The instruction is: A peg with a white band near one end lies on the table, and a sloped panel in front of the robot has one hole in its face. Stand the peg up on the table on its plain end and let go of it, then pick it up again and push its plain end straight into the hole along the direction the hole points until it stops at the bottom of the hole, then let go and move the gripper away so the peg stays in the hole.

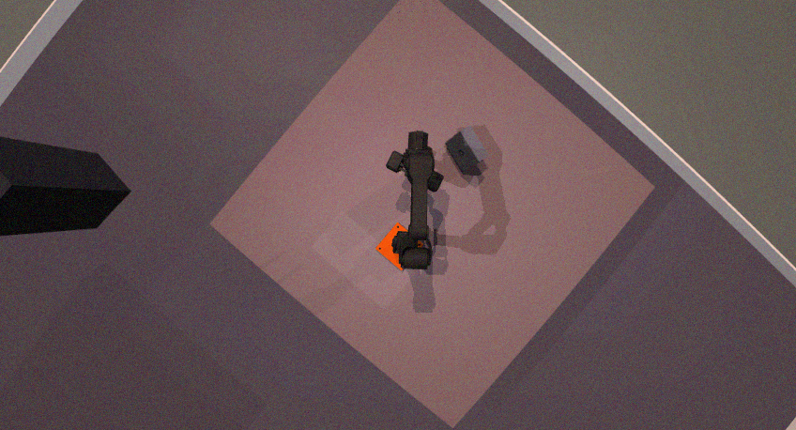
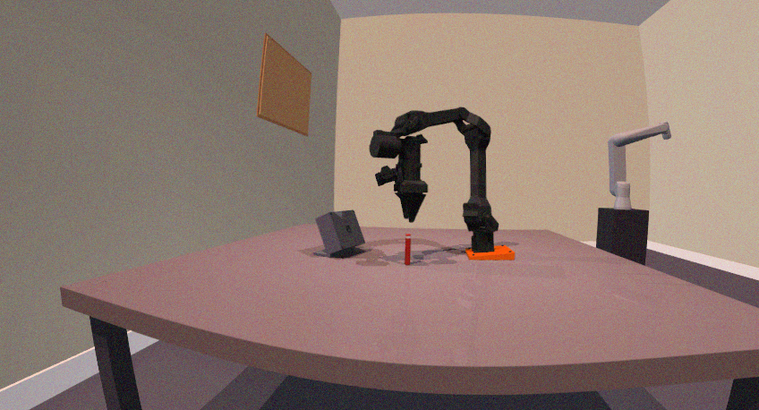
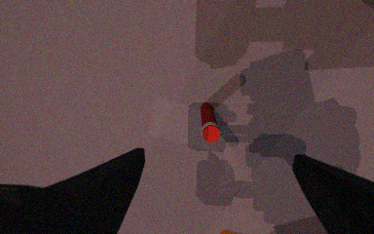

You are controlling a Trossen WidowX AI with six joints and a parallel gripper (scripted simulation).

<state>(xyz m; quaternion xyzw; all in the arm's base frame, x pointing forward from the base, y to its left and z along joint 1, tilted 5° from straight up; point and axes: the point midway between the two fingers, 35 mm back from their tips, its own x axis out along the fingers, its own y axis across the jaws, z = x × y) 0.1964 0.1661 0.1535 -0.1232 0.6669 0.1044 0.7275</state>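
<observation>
My gripper tip is 6 cm above the red peg. From my gripper tip the other things lie so: sloped panel (21 cm ahead, 7 cm to the right, 5 cm below).
</observation>
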